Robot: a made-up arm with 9 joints. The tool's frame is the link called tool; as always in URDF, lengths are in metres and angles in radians. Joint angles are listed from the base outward.
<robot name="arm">
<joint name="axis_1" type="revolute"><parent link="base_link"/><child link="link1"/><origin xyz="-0.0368 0.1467 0.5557" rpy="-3.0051 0.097 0.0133"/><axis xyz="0 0 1"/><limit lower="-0.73" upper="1.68"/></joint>
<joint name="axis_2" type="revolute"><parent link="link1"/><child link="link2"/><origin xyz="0.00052 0.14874 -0.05" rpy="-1.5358 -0.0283 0.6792"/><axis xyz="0 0 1"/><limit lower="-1.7" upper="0.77"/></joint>
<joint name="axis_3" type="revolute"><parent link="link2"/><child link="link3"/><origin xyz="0.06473 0.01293 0.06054" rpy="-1.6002 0.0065 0.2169"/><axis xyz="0 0 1"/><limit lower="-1.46" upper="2.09"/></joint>
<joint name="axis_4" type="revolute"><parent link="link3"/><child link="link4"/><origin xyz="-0.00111 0.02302 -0.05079" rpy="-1.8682 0.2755 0.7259"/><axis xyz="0 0 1"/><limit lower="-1.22" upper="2.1"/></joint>
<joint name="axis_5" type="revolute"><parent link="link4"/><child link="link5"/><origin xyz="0.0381 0.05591 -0.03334" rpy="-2.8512 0.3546 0.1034"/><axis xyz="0 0 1"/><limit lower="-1.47" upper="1.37"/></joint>
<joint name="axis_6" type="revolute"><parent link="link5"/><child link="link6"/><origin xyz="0.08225 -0.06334 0.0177" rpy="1.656 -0.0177 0.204"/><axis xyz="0 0 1"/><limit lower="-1.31" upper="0.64"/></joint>
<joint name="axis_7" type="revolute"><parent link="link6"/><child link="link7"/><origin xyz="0.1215 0.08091 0.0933" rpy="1.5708 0 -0.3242"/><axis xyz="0 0 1"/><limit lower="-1.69" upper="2.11"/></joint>
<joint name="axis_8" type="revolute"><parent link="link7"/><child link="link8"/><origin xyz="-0.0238 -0.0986 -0.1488" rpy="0.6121 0.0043 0.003"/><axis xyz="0 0 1"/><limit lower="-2.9" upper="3.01"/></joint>
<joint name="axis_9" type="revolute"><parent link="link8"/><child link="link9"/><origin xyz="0.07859 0.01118 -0.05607" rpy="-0.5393 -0.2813 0.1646"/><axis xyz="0 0 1"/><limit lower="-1.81" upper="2.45"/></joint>
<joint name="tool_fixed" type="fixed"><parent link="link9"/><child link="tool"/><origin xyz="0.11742 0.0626 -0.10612" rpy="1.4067 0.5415 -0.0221"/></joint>
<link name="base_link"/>
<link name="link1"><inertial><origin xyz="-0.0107 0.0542 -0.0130"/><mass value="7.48"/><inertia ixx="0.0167" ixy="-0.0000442" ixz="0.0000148" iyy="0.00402" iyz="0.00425" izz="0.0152"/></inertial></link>
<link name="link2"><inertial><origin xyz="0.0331 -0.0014 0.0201"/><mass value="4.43"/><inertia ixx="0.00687" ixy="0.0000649" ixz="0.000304" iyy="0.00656" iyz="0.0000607" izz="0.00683"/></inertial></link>
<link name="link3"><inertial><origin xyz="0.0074 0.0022 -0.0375"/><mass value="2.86"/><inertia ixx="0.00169" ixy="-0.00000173" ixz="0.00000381" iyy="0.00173" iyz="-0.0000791" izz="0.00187"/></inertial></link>
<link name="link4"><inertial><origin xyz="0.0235 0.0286 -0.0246"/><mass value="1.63"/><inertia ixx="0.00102" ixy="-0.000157" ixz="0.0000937" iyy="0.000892" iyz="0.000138" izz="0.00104"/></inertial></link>
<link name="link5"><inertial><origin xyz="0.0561 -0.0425 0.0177"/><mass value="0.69"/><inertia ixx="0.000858" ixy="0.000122" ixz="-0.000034" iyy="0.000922" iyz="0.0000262" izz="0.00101"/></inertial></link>
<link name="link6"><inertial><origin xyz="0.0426 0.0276 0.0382"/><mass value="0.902"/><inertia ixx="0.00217" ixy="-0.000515" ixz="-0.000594" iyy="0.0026" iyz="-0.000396" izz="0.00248"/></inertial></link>
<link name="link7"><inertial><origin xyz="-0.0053 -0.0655 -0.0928"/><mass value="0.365"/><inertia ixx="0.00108" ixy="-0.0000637" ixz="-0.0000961" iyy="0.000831" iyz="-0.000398" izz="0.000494"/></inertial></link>
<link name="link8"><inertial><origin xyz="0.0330 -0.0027 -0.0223"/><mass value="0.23"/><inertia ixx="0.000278" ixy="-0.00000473" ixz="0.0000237" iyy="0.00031" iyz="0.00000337" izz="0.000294"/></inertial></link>
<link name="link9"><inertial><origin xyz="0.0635 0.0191 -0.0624"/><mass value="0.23"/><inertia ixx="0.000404" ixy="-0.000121" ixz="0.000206" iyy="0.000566" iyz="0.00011" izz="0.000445"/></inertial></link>
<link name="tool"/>
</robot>
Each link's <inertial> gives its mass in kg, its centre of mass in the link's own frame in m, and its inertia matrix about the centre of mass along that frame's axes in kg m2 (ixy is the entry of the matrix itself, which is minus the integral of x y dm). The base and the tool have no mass. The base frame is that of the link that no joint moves.
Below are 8 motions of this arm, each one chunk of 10 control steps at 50 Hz.
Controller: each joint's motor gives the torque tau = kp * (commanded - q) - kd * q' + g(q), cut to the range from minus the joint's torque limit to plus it. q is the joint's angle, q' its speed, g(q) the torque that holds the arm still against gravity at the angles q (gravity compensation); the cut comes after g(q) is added. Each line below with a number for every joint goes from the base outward.
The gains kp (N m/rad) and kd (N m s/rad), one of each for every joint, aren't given. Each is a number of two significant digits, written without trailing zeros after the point. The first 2 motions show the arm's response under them.
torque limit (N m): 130 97 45 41 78 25 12 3.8 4.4
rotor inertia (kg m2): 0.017 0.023 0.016 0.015 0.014 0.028 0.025 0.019 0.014
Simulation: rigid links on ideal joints. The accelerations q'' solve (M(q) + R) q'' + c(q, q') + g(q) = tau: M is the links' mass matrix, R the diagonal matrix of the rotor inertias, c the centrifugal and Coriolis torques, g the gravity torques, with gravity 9.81 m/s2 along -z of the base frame. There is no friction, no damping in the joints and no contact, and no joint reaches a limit. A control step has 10 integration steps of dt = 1/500 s. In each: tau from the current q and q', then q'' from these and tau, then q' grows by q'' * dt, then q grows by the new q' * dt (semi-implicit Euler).
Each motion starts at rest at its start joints. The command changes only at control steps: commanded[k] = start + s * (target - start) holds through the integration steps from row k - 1 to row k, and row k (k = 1, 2, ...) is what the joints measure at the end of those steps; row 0 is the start. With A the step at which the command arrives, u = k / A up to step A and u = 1 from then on. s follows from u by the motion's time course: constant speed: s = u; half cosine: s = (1 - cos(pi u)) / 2; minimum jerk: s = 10 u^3 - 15 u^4 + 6 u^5; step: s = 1 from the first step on.
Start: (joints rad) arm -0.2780 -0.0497 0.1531 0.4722 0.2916 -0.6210 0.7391 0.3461 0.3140
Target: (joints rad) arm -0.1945 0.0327 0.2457 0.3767 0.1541 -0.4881 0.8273 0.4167 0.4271
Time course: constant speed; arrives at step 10
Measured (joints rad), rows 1 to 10:
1: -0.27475 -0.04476 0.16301 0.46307 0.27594 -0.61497 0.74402 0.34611 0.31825
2: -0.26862 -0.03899 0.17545 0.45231 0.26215 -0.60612 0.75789 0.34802 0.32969
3: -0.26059 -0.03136 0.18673 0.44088 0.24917 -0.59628 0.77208 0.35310 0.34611
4: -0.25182 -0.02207 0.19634 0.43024 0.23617 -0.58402 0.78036 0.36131 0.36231
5: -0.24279 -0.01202 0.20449 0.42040 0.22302 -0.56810 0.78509 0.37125 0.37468
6: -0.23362 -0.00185 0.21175 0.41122 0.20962 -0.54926 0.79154 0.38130 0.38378
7: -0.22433 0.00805 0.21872 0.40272 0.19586 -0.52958 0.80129 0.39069 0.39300
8: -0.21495 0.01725 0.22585 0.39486 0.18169 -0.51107 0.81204 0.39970 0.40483
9: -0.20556 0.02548 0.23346 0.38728 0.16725 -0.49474 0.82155 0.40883 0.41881
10: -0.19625 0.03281 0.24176 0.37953 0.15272 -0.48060 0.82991 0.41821 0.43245
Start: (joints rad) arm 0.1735 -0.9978 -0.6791 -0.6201 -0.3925 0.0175 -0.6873 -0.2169 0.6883
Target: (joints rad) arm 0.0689 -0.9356 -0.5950 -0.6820 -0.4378 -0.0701 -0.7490 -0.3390 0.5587
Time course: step
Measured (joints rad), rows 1 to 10:
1: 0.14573 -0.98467 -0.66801 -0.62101 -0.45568 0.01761 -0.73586 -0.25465 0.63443
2: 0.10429 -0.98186 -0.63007 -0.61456 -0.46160 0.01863 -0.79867 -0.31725 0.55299
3: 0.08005 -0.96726 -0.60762 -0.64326 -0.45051 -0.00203 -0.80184 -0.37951 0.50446
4: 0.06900 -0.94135 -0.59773 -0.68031 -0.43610 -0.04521 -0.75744 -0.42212 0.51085
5: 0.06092 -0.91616 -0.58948 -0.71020 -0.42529 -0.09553 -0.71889 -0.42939 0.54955
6: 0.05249 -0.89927 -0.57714 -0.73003 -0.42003 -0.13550 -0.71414 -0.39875 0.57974
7: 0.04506 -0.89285 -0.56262 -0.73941 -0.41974 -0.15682 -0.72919 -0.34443 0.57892
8: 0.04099 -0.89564 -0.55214 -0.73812 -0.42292 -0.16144 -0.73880 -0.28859 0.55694
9: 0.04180 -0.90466 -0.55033 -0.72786 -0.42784 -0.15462 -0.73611 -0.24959 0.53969
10: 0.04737 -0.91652 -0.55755 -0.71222 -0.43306 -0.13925 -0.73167 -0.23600 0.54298
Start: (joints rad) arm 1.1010 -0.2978 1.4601 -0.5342 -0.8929 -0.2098 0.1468 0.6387 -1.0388
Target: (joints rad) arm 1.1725 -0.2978 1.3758 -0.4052 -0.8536 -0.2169 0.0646 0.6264 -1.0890
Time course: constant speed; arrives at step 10
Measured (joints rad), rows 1 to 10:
1: 1.10328 -0.29934 1.45573 -0.52796 -0.88662 -0.21562 0.14265 0.63904 -1.04045
2: 1.10892 -0.30061 1.44884 -0.51907 -0.88140 -0.22406 0.13158 0.63726 -1.04644
3: 1.11670 -0.30175 1.44167 -0.50706 -0.87755 -0.22941 0.11913 0.63282 -1.05533
4: 1.12522 -0.30252 1.43339 -0.49266 -0.87440 -0.22986 0.11037 0.62718 -1.06345
5: 1.13354 -0.30220 1.42361 -0.47684 -0.87145 -0.22646 0.10443 0.62268 -1.06848
6: 1.14130 -0.30065 1.41270 -0.46037 -0.86847 -0.22105 0.09754 0.62110 -1.07103
7: 1.14861 -0.29839 1.40137 -0.44391 -0.86536 -0.21513 0.08818 0.62266 -1.07361
8: 1.15578 -0.29611 1.39032 -0.42804 -0.86202 -0.20975 0.07793 0.62606 -1.07814
9: 1.16302 -0.29438 1.38007 -0.41316 -0.85847 -0.20584 0.06875 0.62943 -1.08451
10: 1.17034 -0.29351 1.37089 -0.39937 -0.85472 -0.20424 0.06088 0.63128 -1.09110

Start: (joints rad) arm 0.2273 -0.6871 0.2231 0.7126 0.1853 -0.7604 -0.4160 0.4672 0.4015
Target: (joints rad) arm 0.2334 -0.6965 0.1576 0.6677 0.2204 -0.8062 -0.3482 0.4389 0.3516
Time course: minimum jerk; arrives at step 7
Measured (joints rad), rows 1 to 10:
1: 0.22735 -0.68729 0.22150 0.71196 0.18603 -0.76097 -0.41487 0.46725 0.40101
2: 0.22774 -0.68829 0.21303 0.70830 0.18990 -0.76410 -0.40788 0.46730 0.39759
3: 0.22901 -0.69012 0.19726 0.70034 0.19736 -0.77068 -0.39141 0.46629 0.38816
4: 0.23112 -0.69249 0.17911 0.68926 0.20663 -0.78032 -0.36909 0.46282 0.37292
5: 0.23329 -0.69481 0.16486 0.67789 0.21492 -0.79172 -0.35025 0.45612 0.35663
6: 0.23456 -0.69637 0.15868 0.66922 0.22002 -0.80266 -0.34244 0.44657 0.34558
7: 0.23443 -0.69694 0.15973 0.66455 0.22170 -0.81103 -0.34523 0.43592 0.34301
8: 0.23327 -0.69704 0.16191 0.66245 0.22215 -0.81631 -0.35018 0.42693 0.34643
9: 0.23210 -0.69666 0.16264 0.66178 0.22231 -0.81785 -0.35051 0.42190 0.35044
10: 0.23153 -0.69593 0.16214 0.66221 0.22226 -0.81577 -0.34739 0.42187 0.35196

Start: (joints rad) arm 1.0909 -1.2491 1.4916 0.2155 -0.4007 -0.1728 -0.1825 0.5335 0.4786
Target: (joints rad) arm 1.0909 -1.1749 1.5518 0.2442 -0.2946 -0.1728 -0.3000 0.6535 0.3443
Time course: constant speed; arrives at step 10
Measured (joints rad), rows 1 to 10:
1: 1.09106 -1.24708 1.49536 0.22153 -0.39240 -0.17497 -0.18922 0.53986 0.47350
2: 1.09137 -1.23993 1.50149 0.22488 -0.38116 -0.17723 -0.20516 0.55427 0.45859
3: 1.09125 -1.23030 1.50868 0.22521 -0.36843 -0.17643 -0.22279 0.57140 0.43717
4: 1.09099 -1.22064 1.51612 0.22501 -0.35588 -0.17350 -0.23591 0.58544 0.41659
5: 1.09089 -1.21213 1.52293 0.22635 -0.34455 -0.17130 -0.24527 0.59464 0.40197
6: 1.09093 -1.20483 1.52883 0.22971 -0.33444 -0.17128 -0.25493 0.60132 0.39267
7: 1.09100 -1.19811 1.53412 0.23414 -0.32482 -0.17258 -0.26682 0.60912 0.38408
8: 1.09102 -1.19126 1.53937 0.23842 -0.31495 -0.17355 -0.27973 0.62027 0.37227
9: 1.09100 -1.18392 1.54496 0.24188 -0.30450 -0.17337 -0.29195 0.63468 0.35698
10: 1.09097 -1.17616 1.55096 0.24459 -0.29364 -0.17240 -0.30329 0.65060 0.34083

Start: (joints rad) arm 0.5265 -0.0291 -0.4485 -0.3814 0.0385 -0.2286 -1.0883 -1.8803 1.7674
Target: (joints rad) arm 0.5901 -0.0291 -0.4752 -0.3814 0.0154 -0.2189 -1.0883 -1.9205 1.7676
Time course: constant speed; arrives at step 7
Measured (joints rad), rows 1 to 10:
1: 0.52861 -0.02860 -0.44775 -0.38374 0.03488 -0.22997 -1.08832 -1.88144 1.76760
2: 0.53387 -0.02835 -0.44687 -0.38610 0.03170 -0.23404 -1.08908 -1.88552 1.76888
3: 0.54170 -0.02790 -0.44791 -0.38788 0.02883 -0.23959 -1.08947 -1.89216 1.77082
4: 0.55122 -0.02705 -0.45129 -0.38884 0.02611 -0.24318 -1.08877 -1.89983 1.77219
5: 0.56167 -0.02604 -0.45664 -0.38902 0.02334 -0.24237 -1.08755 -1.90699 1.77198
6: 0.57256 -0.02526 -0.46339 -0.38829 0.02031 -0.23714 -1.08682 -1.91295 1.77022
7: 0.58366 -0.02517 -0.47089 -0.38653 0.01686 -0.22919 -1.08696 -1.91800 1.76786
8: 0.59271 -0.02652 -0.47919 -0.38153 0.01658 -0.21918 -1.08758 -1.92184 1.76583
9: 0.59854 -0.02850 -0.48707 -0.37601 0.01556 -0.20728 -1.08745 -1.92345 1.76387
10: 0.60149 -0.03114 -0.49209 -0.37116 0.01411 -0.19544 -1.08753 -1.92356 1.76218

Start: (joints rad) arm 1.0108 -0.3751 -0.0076 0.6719 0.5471 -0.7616 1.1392 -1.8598 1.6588
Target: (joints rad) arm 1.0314 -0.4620 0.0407 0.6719 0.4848 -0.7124 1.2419 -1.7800 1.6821
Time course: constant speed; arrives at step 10
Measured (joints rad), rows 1 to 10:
1: 1.01146 -0.37710 -0.00337 0.66815 0.54325 -0.75604 1.14425 -1.85961 1.65961
2: 1.01236 -0.38274 0.00303 0.66382 0.53876 -0.74683 1.15689 -1.85766 1.66187
3: 1.01343 -0.39040 0.00906 0.66174 0.53301 -0.73974 1.17090 -1.85263 1.66510
4: 1.01492 -0.39962 0.01420 0.66259 0.52602 -0.73631 1.18187 -1.84391 1.66823
5: 1.01711 -0.41044 0.01886 0.66522 0.51828 -0.73496 1.19122 -1.83203 1.67062
6: 1.02000 -0.42232 0.02332 0.66847 0.51026 -0.73380 1.20200 -1.81832 1.67245
7: 1.02325 -0.43439 0.02758 0.67173 0.50227 -0.73174 1.21452 -1.80433 1.67436
8: 1.02649 -0.44593 0.03158 0.67462 0.49454 -0.72833 1.22685 -1.79130 1.67679
9: 1.02951 -0.45647 0.03538 0.67676 0.48733 -0.72339 1.23758 -1.78008 1.67972
10: 1.03225 -0.46580 0.03919 0.67778 0.48079 -0.71698 1.24707 -1.77108 1.68276

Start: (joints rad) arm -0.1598 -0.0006 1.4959 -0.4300 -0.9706 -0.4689 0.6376 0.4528 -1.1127
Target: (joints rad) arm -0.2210 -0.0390 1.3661 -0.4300 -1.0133 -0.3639 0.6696 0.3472 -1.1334
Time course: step
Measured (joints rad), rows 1 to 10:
1: -0.18051 -0.04537 1.40323 -0.45499 -1.01307 -0.44804 0.65817 0.43136 -1.12145
2: -0.21175 -0.06238 1.37765 -0.43871 -1.01457 -0.40420 0.68699 0.38587 -1.13516
3: -0.23066 -0.05026 1.37030 -0.42956 -1.01492 -0.37306 0.69357 0.33925 -1.13999
4: -0.23493 -0.03372 1.35969 -0.42578 -1.01211 -0.35187 0.67507 0.30761 -1.13661
5: -0.23085 -0.02329 1.35296 -0.42507 -1.01002 -0.33103 0.65349 0.29364 -1.13500
6: -0.22465 -0.02028 1.35116 -0.42421 -1.01015 -0.31544 0.64874 0.29471 -1.13917
7: -0.22001 -0.02220 1.35242 -0.42122 -1.01261 -0.31313 0.65962 0.30755 -1.14378
8: -0.21789 -0.02672 1.35546 -0.41691 -1.01626 -0.32499 0.67236 0.32896 -1.14175
9: -0.21751 -0.03234 1.35958 -0.41432 -1.01917 -0.34464 0.67775 0.35427 -1.13266
10: -0.21785 -0.03786 1.36413 -0.41614 -1.01975 -0.36380 0.67679 0.37689 -1.12303

